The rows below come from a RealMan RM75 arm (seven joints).
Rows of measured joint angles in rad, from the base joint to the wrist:
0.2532, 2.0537, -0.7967, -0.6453, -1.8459, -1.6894, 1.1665
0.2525, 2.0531, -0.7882, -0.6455, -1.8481, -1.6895, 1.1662
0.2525, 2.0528, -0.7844, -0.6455, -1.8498, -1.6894, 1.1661
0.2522, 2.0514, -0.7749, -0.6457, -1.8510, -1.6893, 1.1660
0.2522, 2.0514, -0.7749, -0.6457, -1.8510, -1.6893, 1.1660
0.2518, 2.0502, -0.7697, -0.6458, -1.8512, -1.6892, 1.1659
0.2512, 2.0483, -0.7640, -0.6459, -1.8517, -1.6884, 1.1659
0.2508, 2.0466, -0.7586, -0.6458, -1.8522, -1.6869, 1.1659
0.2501, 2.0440, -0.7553, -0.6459, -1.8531, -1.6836, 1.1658
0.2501, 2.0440, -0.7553, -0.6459, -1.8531, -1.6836, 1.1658
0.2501, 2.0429, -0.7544, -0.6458, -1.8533, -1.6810, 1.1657
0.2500, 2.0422, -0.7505, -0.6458, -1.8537, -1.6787, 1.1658
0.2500, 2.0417, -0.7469, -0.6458, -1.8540, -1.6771, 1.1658
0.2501, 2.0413, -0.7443, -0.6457, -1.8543, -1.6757, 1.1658
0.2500, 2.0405, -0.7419, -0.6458, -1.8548, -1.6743, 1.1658
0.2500, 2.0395, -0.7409, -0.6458, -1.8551, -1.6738, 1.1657
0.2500, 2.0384, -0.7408, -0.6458, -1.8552, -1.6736, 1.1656
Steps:
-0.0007, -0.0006, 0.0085, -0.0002, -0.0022, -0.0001, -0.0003
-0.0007, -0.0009, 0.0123, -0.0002, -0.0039, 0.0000, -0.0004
-0.0010, -0.0023, 0.0218, -0.0004, -0.0051, 0.0001, -0.0005
-0.0010, -0.0023, 0.0218, -0.0004, -0.0051, 0.0001, -0.0005
-0.0014, -0.0035, 0.0270, -0.0005, -0.0053, 0.0002, -0.0006
-0.0020, -0.0054, 0.0327, -0.0006, -0.0058, 0.0010, -0.0006
-0.0024, -0.0071, 0.0381, -0.0005, -0.0063, 0.0025, -0.0006
-0.0031, -0.0097, 0.0414, -0.0006, -0.0072, 0.0058, -0.0007
-0.0031, -0.0097, 0.0414, -0.0006, -0.0072, 0.0058, -0.0007
-0.0031, -0.0108, 0.0423, -0.0005, -0.0074, 0.0084, -0.0008
-0.0032, -0.0115, 0.0462, -0.0005, -0.0078, 0.0107, -0.0007
-0.0032, -0.0120, 0.0498, -0.0005, -0.0081, 0.0123, -0.0007
-0.0031, -0.0124, 0.0524, -0.0004, -0.0084, 0.0137, -0.0007
-0.0032, -0.0132, 0.0548, -0.0005, -0.0089, 0.0151, -0.0007
-0.0032, -0.0142, 0.0558, -0.0005, -0.0092, 0.0156, -0.0008
-0.0032, -0.0153, 0.0559, -0.0005, -0.0093, 0.0158, -0.0009

